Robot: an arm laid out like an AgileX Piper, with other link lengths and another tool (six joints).
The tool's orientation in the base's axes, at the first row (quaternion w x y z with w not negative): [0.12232, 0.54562, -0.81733, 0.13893]
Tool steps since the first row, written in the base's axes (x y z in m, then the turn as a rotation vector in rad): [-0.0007, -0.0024, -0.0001, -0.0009, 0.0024, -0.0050]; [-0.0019, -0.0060, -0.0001, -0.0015, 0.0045, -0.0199]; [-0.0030, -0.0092, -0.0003, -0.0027, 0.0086, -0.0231]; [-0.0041, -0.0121, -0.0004, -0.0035, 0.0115, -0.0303]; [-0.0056, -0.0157, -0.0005, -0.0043, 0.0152, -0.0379]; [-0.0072, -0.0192, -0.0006, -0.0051, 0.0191, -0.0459]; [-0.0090, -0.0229, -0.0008, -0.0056, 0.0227, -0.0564]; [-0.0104, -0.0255, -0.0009, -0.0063, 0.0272, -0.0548]
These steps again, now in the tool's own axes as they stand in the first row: [0.0023, -0.0002, 0.0010, -0.0035, 0.0022, 0.0038]; [0.0058, -0.0004, 0.0023, -0.0103, 0.0049, 0.0170]; [0.0089, -0.0006, 0.0037, -0.0145, 0.0078, 0.0185]; [0.0118, -0.0006, 0.0049, -0.0192, 0.0103, 0.0242]; [0.0154, -0.0005, 0.0064, -0.0248, 0.0131, 0.0300]; [0.0190, -0.0003, 0.0078, -0.0306, 0.0160, 0.0361]; [0.0227, 0.0000, 0.0094, -0.0372, 0.0188, 0.0446]; [0.0255, 0.0004, 0.0105, -0.0402, 0.0209, 0.0415]
